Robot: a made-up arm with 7 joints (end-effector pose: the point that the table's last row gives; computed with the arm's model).
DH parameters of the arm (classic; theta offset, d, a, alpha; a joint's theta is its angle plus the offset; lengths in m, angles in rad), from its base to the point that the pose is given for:
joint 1: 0 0.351 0 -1.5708
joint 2: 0 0 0 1.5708
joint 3: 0 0.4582 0.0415 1.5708
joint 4: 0 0 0.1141 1.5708
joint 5: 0 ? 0 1.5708
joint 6: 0 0 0.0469 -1.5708
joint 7: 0 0.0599 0 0
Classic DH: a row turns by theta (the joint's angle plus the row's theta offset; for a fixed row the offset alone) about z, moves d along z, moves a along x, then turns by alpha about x.
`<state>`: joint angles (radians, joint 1 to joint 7).
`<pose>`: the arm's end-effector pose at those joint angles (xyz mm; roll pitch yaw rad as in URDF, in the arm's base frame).
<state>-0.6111 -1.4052 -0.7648 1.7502 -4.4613 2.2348 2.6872</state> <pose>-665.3 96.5 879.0 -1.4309 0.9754 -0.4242</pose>
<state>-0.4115 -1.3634 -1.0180 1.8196 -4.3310 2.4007 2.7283</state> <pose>-733.8 -88.5 804.9 -1.3519 0.8988 -0.2041</pose>
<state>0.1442 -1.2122 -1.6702 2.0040 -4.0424 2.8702 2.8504</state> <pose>-671.1 -498.8 636.0 -1.2330 0.9431 0.0635</pose>
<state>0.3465 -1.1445 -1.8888 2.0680 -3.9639 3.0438 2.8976</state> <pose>-597.1 -596.9 612.9 -1.2528 1.0785 0.0700</pose>
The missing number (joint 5, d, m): 0.5043
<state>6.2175 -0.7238 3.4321 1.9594 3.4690 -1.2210 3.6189</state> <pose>-792.4 -104.9 569.2 -2.6905 0.2248 2.7581</pose>
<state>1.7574 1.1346 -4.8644 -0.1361 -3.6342 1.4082 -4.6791</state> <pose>-103.2 -131.1 305.8 1.1428 -1.1080 -0.5846</pose>
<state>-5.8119 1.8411 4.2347 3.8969 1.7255 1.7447 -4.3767</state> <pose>442.7 609.4 -96.1 2.4759 -0.2184 -0.5799</pose>
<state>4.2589 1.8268 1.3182 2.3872 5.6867 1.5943 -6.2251</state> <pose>-52.7 -910.0 0.6 -2.1765 0.4188 -1.2524</pose>
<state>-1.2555 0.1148 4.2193 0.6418 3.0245 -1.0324 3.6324</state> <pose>-358.3 63.5 456.7 2.8157 0.2160 2.4947</pose>
